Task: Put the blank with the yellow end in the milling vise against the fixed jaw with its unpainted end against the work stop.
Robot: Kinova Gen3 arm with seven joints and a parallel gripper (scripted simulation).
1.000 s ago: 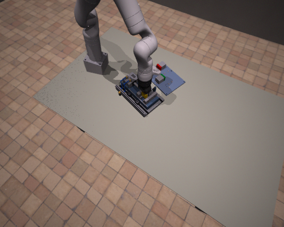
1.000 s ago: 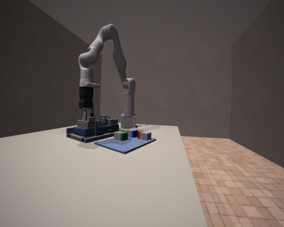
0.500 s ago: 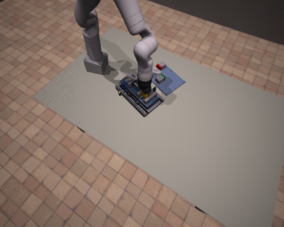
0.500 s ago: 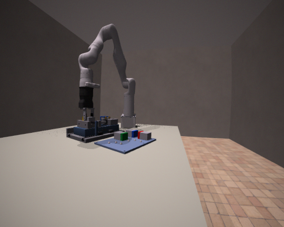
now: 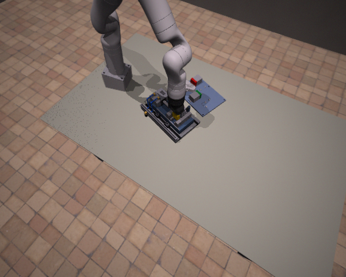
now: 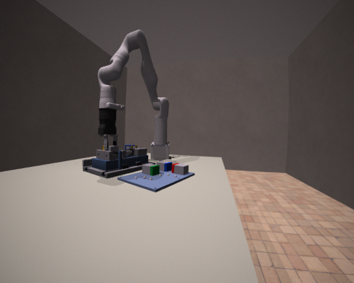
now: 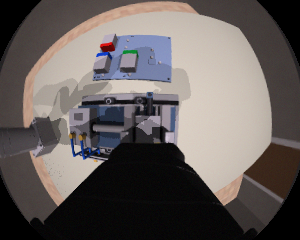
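Right now my hand is 20 mm above the yellow-ended blank. The rest, counted from my hand: green-ended blank (40 mm behind, 190 mm to the left, 90 mm below); fixed jaw (30 mm ahead, 40 mm below); milling vise (70 mm behind, 10 mm to the left, 80 mm below).
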